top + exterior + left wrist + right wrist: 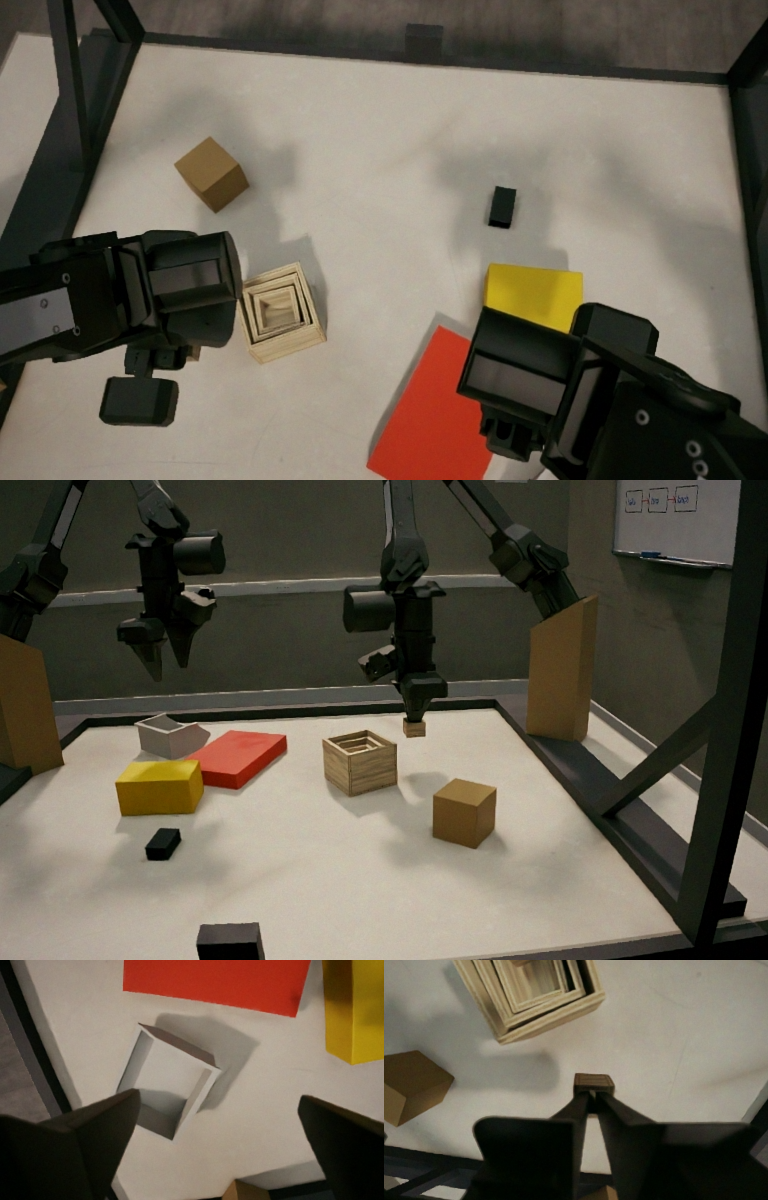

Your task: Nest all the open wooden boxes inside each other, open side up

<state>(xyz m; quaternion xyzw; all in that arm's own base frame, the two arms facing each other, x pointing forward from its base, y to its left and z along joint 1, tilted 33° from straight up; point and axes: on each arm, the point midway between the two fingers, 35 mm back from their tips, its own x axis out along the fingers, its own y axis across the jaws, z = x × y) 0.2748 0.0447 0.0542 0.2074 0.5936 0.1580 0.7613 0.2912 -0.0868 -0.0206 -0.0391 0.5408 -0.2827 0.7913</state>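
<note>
My right hand is 50 mm past the biggest wooden box, 90 mm to the right of it and 80 mm above it. Also, from my right hand: tan cube: 230 mm behind, 30 mm to the right, 70 mm below; red slab: 40 mm ahead, 290 mm to the left, 80 mm below; smallest wooden box: 40 mm below.
</note>
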